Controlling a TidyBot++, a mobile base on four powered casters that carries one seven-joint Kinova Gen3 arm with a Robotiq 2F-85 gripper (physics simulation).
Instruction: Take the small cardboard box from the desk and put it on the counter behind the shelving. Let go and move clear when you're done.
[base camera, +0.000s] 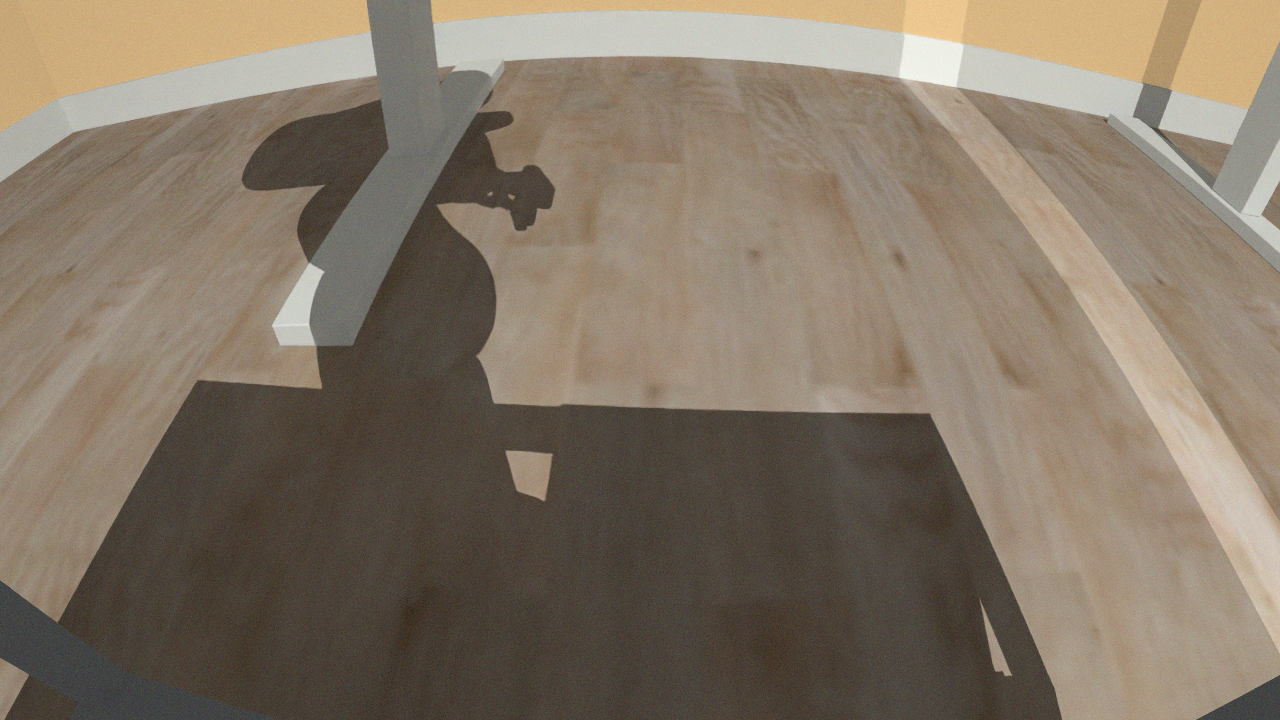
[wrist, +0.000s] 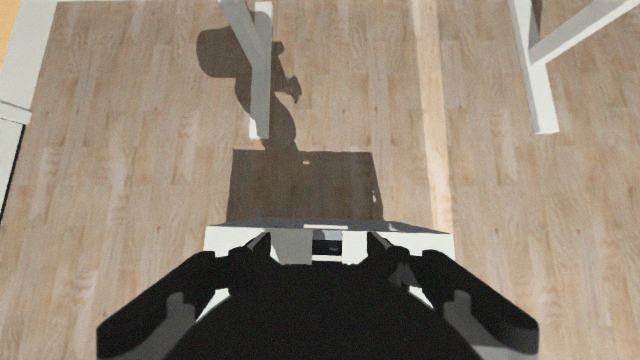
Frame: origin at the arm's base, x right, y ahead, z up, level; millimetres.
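Seen in the pictures: gripper, fingertip midpoint: (wrist: 318, 242).
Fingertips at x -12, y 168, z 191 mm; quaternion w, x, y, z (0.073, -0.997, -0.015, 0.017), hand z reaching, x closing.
A point is followed by its place in that frame.
The small cardboard box does not show in either view, nor do the counter or the shelving. Of the desk, the left leg and foot (base camera: 407, 89) {x -304, y 795, z -282 mm} (wrist: 261, 90) stand ahead and a little to the left. The right leg and foot (base camera: 1253, 152) {x 901, y 877, z -279 mm} (wrist: 542, 100) stand farther to the right. The desk's top does not show. My gripper (wrist: 318, 242) {x -12, y 168, z 191 mm} is open, with nothing between its fingers. In the wrist view it is over my own white base (wrist: 430, 245) {x 204, y 128, z -14 mm}, and the camera looks down at the floor.
A yellow wall (base camera: 671, 4) {x -14, y 1267, z -297 mm} with a white baseboard (base camera: 626, 35) {x -90, y 1253, z -355 mm} runs behind the desk legs. At the left edge of the wrist view stands a white structure (wrist: 10, 150) {x -1410, y 401, z -372 mm}. My base and arm cast a dark shadow (base camera: 626, 537) {x -23, y 329, z -397 mm} (wrist: 305, 185) {x -89, y 282, z -396 mm} across the wooden floor and the left desk foot.
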